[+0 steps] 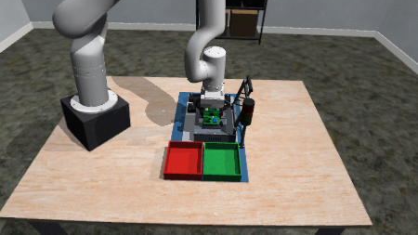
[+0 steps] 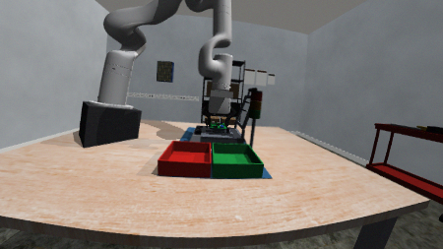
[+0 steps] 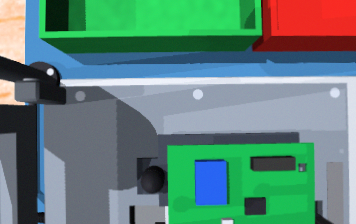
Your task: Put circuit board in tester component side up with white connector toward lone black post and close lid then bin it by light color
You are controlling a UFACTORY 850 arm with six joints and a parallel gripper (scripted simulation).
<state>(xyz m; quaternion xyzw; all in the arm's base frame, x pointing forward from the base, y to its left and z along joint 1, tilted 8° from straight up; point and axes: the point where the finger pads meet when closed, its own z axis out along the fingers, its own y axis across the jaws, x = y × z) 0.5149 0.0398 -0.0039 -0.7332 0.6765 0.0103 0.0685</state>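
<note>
Right now the green circuit board is right at my hand. Also, from my hand: dark nest 1 cm ahead, 1 cm to the left, 2 cm below; then clear lid 13 cm ahead, 1 cm to the left, 9 cm above; then green bin 6 cm ahead, 20 cm to the right, 8 cm below.
</note>
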